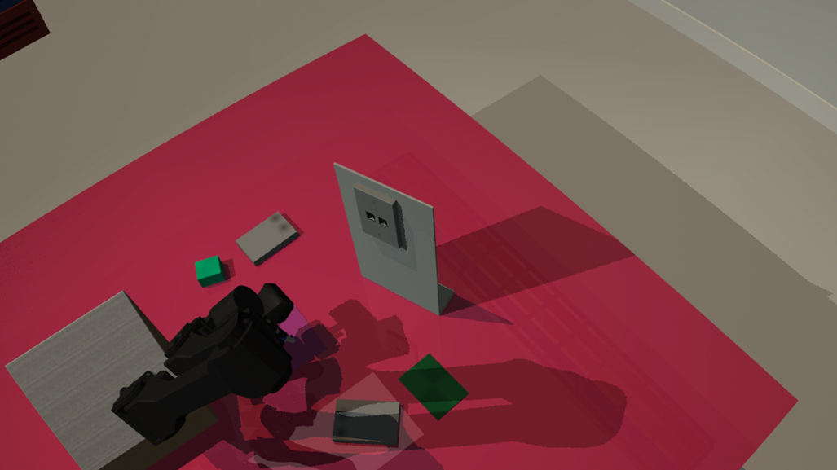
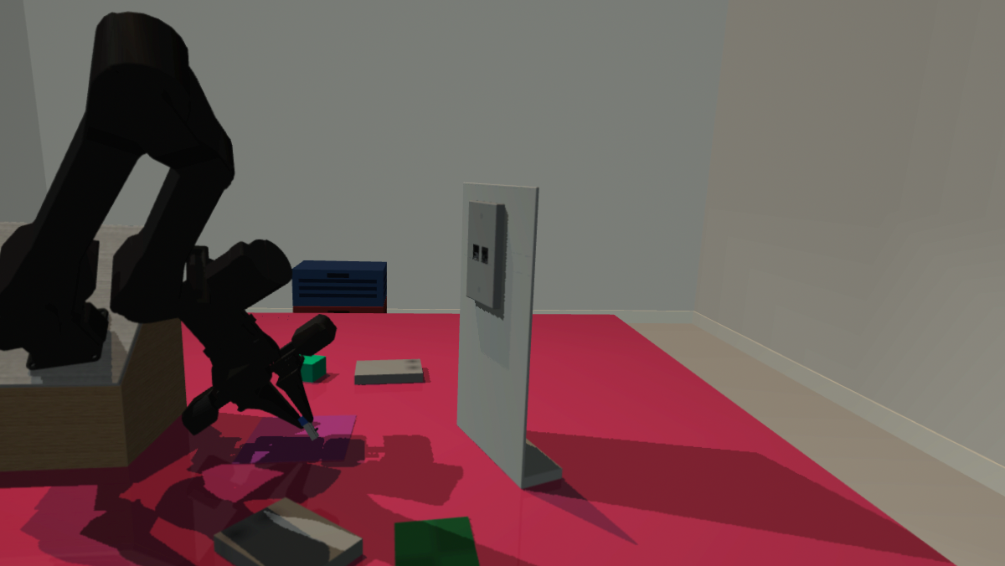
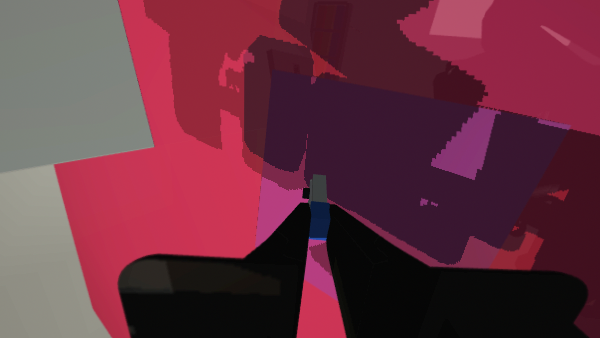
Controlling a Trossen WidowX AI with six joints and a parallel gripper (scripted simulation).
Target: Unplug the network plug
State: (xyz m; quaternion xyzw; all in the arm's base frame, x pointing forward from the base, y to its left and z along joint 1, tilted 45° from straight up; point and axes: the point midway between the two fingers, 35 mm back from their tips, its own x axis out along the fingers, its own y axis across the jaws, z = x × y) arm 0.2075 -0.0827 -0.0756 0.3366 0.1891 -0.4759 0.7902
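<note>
Now: the network plug right at my gripper tip. The rest, counted from my gripper tip: green cube: 220 mm to the left, 20 mm behind; then thin pale tab: 10 mm ahead; then purple square: 20 mm below, 10 mm behind.
</note>
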